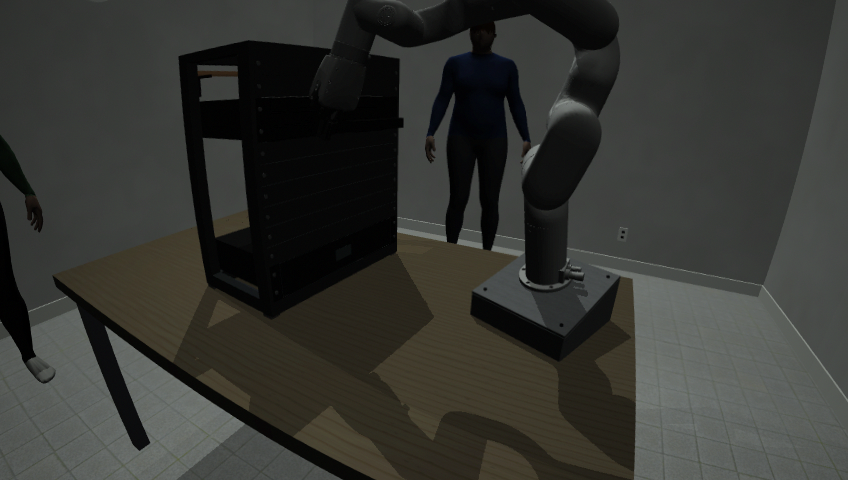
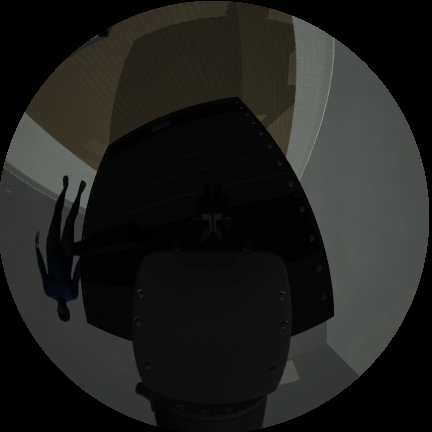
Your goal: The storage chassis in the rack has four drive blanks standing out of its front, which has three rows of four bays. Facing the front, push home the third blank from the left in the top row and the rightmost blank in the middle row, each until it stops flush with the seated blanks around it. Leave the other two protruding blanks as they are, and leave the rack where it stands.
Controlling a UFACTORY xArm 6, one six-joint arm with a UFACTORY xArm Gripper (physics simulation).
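Observation:
The black storage chassis sits in the upper part of the dark rack. It is so dark that its rows and most blanks cannot be told apart. A protruding blank stands out at the chassis's right end, facing the front; its row is unclear. The other protruding blanks cannot be made out. My gripper is shut and empty, pointing down and tilted toward the rack. Its fingertips are in front of the chassis's lower edge, left of that protruding blank; contact cannot be told.
The rack stands on the wooden table. Flat panels fill the rack front below the chassis, and a unit with a small light label sits at the bottom. The robot base is right of the rack. A person in blue stands behind.

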